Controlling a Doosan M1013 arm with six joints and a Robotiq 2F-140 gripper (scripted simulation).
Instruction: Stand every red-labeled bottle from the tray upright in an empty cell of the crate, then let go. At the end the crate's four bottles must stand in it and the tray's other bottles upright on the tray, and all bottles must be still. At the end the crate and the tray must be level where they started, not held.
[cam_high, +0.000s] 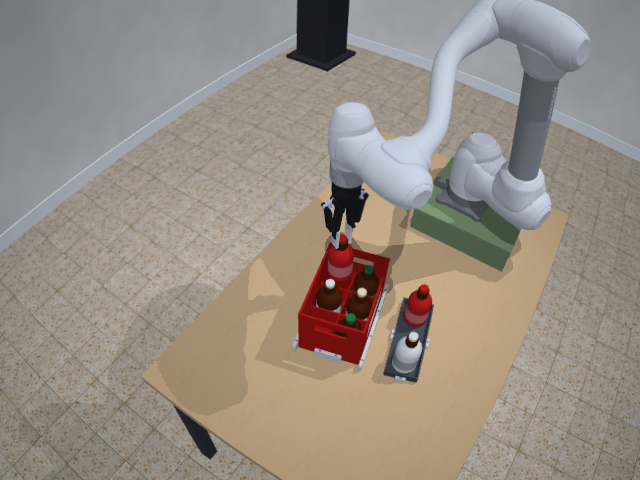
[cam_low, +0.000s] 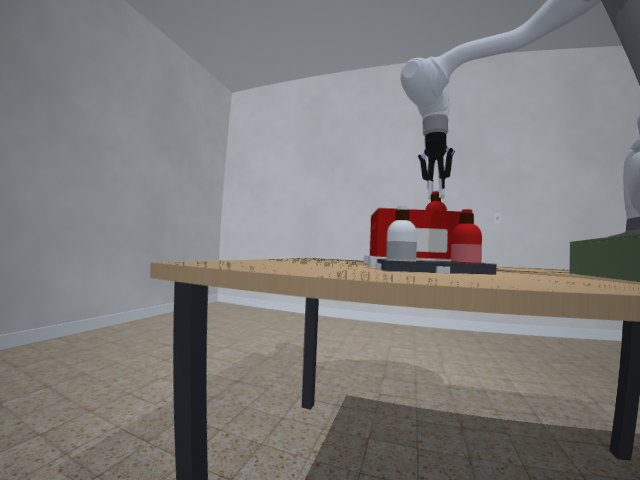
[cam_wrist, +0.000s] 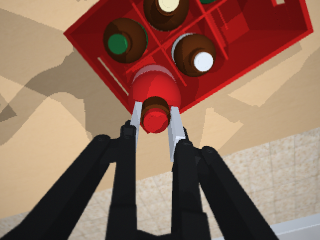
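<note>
My gripper is now 19 cm above the red crate, 7 cm to the right of it and 7 cm short of it. The rest, counted from my hand: grey-labeled bottle (31 cm to the left, 19 cm below, 9 cm ahead).
</note>
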